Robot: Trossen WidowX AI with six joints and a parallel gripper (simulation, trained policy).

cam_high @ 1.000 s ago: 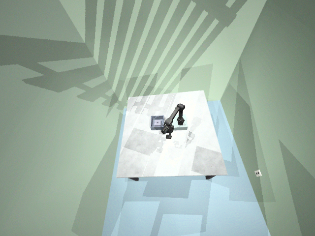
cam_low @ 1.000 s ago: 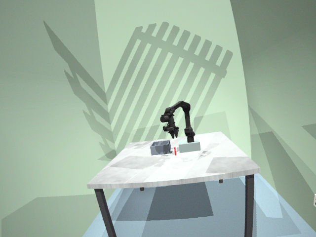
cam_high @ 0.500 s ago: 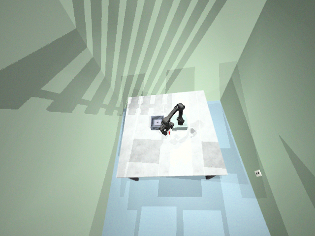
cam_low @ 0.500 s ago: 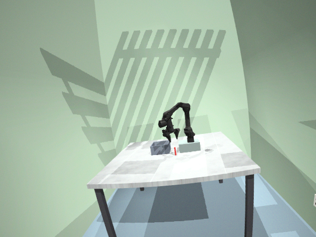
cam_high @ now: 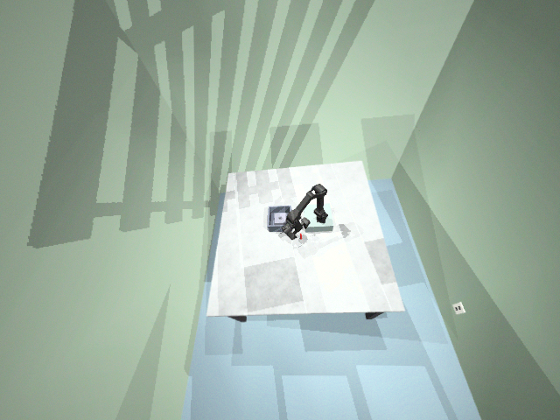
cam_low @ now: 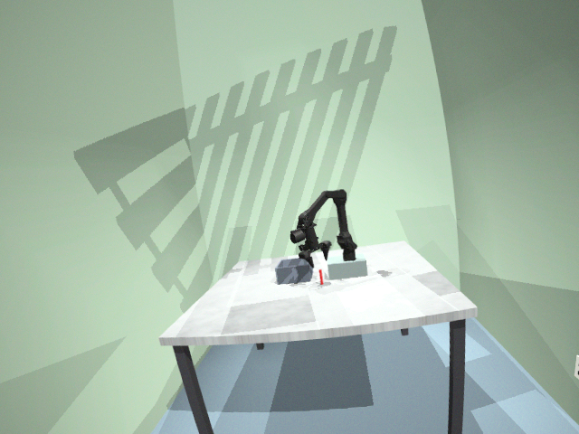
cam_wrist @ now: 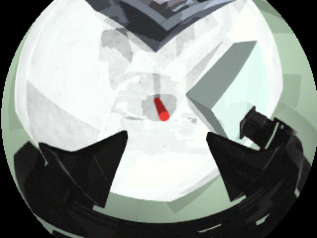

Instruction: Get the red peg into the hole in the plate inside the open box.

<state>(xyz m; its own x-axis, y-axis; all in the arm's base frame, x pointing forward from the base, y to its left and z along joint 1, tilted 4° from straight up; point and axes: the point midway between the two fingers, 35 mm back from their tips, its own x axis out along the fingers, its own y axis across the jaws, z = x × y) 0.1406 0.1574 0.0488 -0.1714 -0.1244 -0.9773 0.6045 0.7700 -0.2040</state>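
Now: the red peg 7 cm below my gripper tip, 1 cm to the right of it and 1 cm ahead of it. Round my gripper tip: grey box 19 cm ahead, 14 cm to the right, 8 cm below; then plate 19 cm ahead, 14 cm to the right, 7 cm below.
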